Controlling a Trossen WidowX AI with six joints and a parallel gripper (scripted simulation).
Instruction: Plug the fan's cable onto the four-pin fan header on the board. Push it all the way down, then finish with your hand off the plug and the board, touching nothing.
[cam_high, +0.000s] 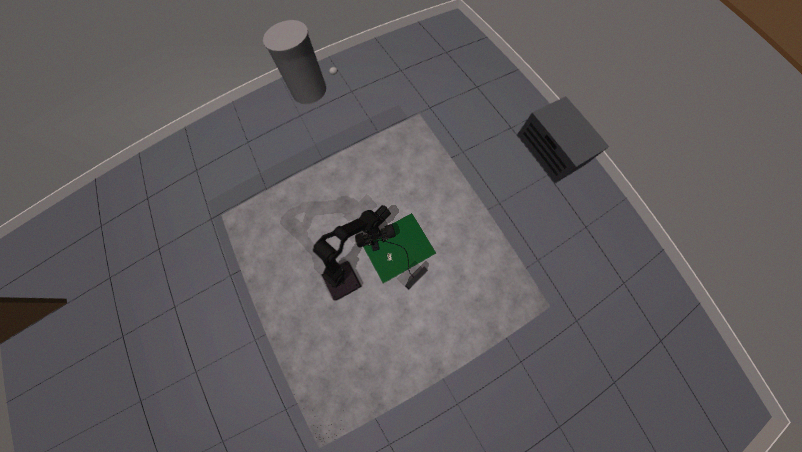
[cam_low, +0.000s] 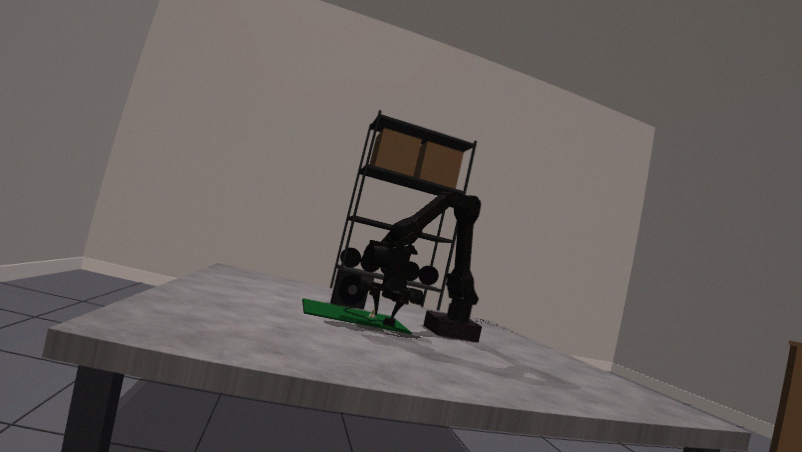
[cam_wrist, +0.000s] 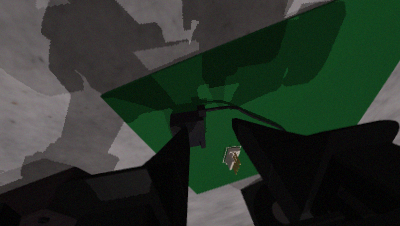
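The black plug is 20 mm behind my gripper tip, 10 mm to the right of it and 10 mm below it. Round my gripper tip: black fan: 220 mm to the right, 100 mm ahead, 40 mm above; white four-pin header: 80 mm to the right, 30 mm ahead, 20 mm below; green board: 80 mm ahead, 50 mm to the right, 40 mm below.
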